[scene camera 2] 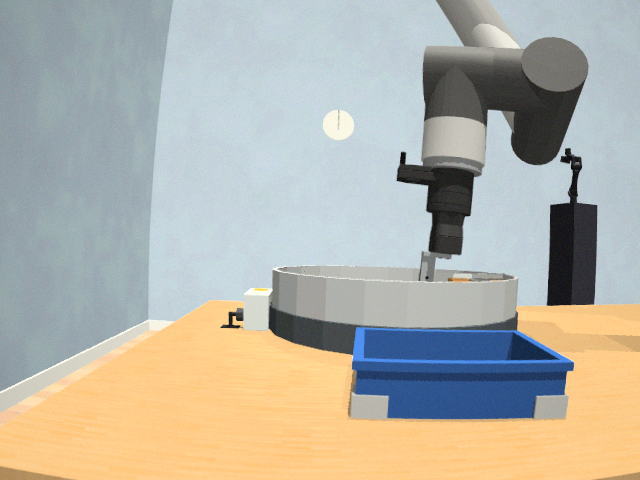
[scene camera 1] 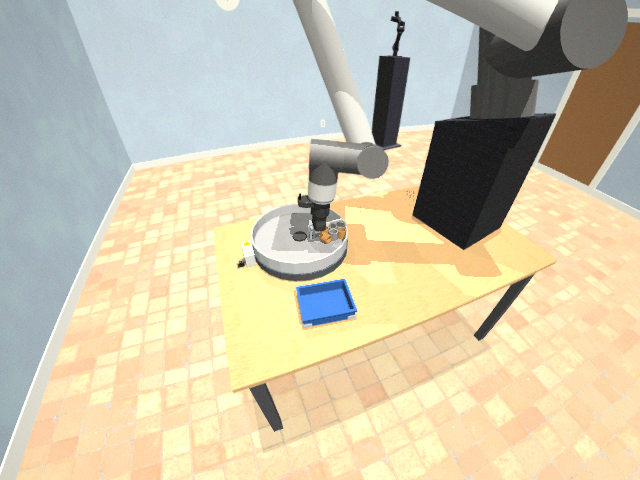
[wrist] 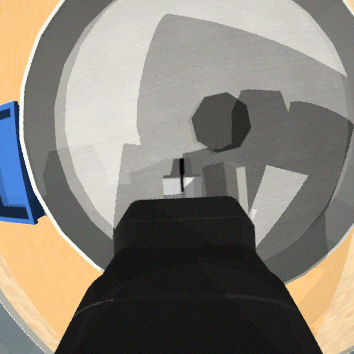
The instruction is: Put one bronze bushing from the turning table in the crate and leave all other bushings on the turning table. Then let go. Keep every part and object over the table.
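Places are measured from the arm's base along level axes (x left, y back, z up), in centimetres.
Pixels of known places: gripper, fingertip midpoint: (scene camera 1: pixel 311 238) (wrist: pixel 181 168); arm's base, origin of the base link: (scene camera 1: pixel 500 116).
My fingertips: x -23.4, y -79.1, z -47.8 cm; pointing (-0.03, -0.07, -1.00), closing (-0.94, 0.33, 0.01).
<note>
Ahead of a thing's pixels: the offset from my fingertips to its top centre. "spot": to the spot under its first point.
The round grey turning table (scene camera 1: pixel 299 264) (scene camera 2: pixel 392 304) (wrist: pixel 42 100) has a raised wall. My gripper (scene camera 1: pixel 312 236) (scene camera 2: pixel 427 274) (wrist: pixel 181 168) points down inside the wall, and its fingers are shut together with no bushing between them. Orange-brown bronze bushings @(dy +5.3, dx +2.9, dz +2.0 cm) (scene camera 1: pixel 325 236) lie close beside the fingers in scene camera 1; one more bronze bushing @(dy +13.1, dx +3.7, dz +2.0 cm) (scene camera 1: pixel 341 233) is farther right. Grey bushings @(dy +9.3, dx +2.9, dz +2.0 cm) (scene camera 1: pixel 333 231) stand among them. A little orange @(dy +7.3, dx -1.3, dz +2.0 cm) (scene camera 2: pixel 458 279) shows over the wall in scene camera 2. No bushing is visible in the wrist view, where the gripper body hides part of the turning table. The blue crate @(dy -11.5, dx +28.4, dz -2.1 cm) (scene camera 1: pixel 330 317) (scene camera 2: pixel 465 392) (wrist: pixel 10 165) shows no bushing inside.
A dark round hub @(dy -2.8, dx -5.7, dz -1.0 cm) (scene camera 1: pixel 299 236) (wrist: pixel 212 122) sits at the middle of the turning table. A small white box @(spot: dy -26.5, dx -7.1, dz -1.3 cm) (scene camera 1: pixel 248 253) (scene camera 2: pixel 256 308) with a yellow top stands at its left side. The black robot pedestal (scene camera 1: pixel 465 180) stands at the right back.
</note>
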